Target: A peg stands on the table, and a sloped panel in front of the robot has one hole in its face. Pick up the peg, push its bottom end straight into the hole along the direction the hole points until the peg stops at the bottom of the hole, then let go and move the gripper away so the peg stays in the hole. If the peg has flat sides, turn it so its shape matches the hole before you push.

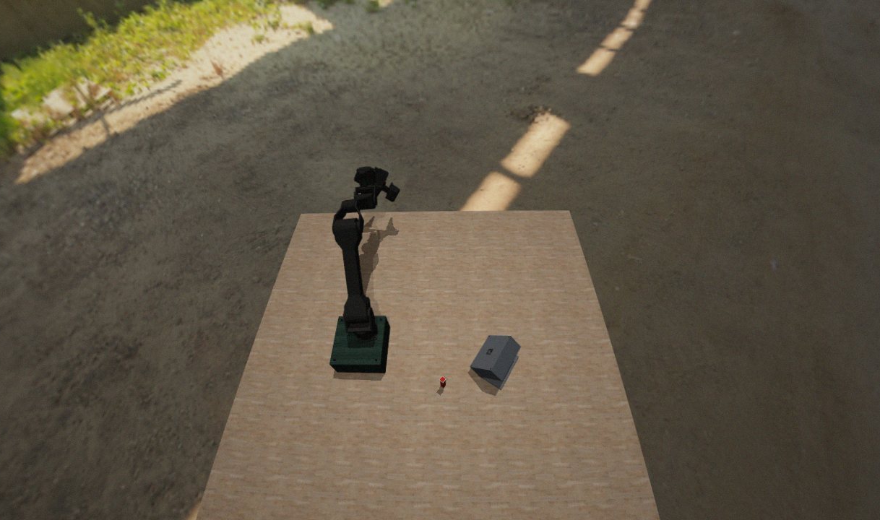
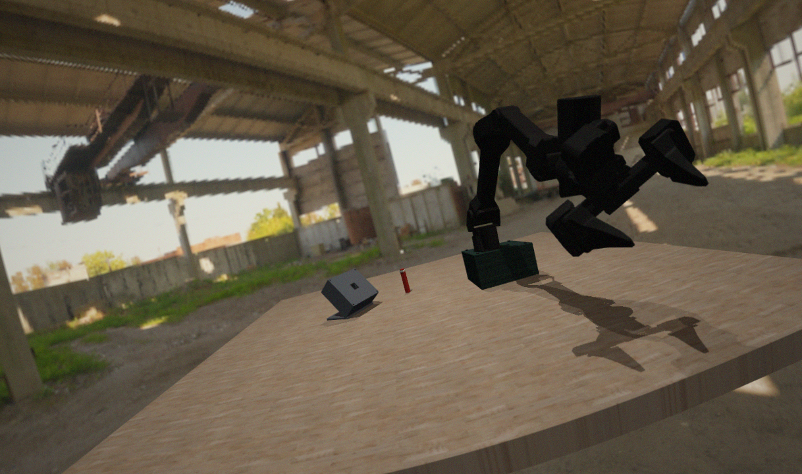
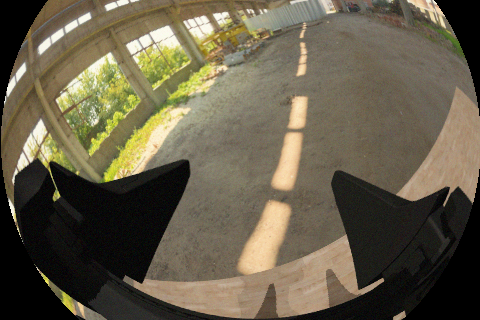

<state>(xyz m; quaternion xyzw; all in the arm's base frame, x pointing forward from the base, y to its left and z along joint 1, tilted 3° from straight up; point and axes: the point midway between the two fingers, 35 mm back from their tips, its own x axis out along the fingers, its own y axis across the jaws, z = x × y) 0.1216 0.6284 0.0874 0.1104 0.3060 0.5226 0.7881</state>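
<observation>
Right now my gripper tip is 9 cm short of the red peg, 85 cm to the left of it and 13 cm above it. Also, from my gripper tip: grey sloped panel: 27 cm ahead, 81 cm to the right, 13 cm below.
</observation>
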